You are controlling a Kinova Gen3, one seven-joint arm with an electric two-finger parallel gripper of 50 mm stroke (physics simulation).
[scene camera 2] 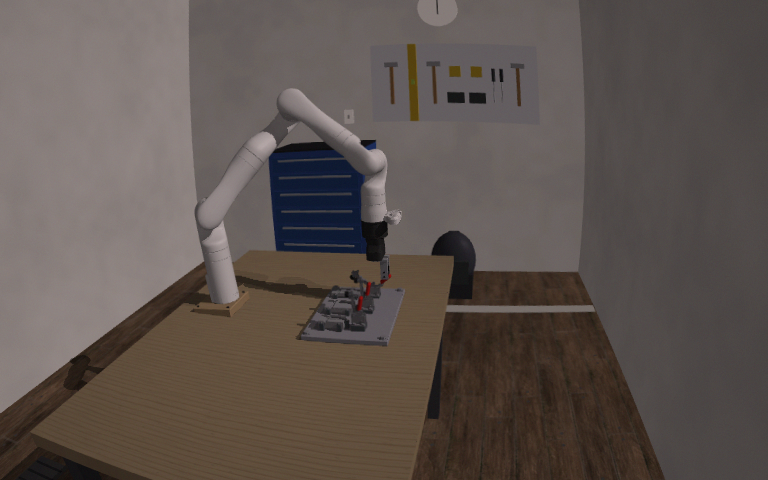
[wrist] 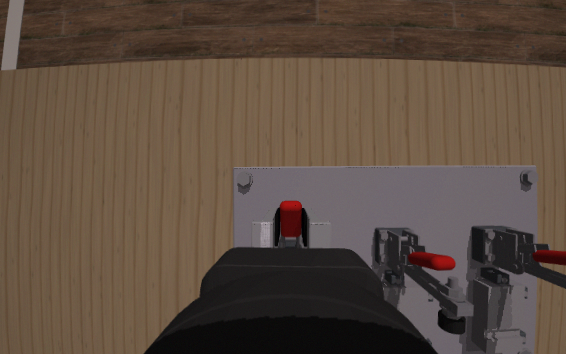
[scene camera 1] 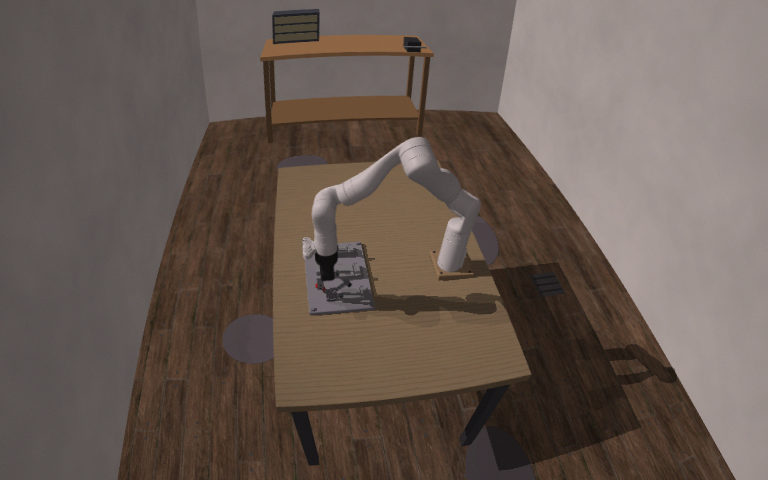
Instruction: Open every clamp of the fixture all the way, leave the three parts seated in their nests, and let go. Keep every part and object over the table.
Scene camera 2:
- my gripper: 385,277
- red-handled toggle clamp: 365,306
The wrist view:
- my gripper: 290,221
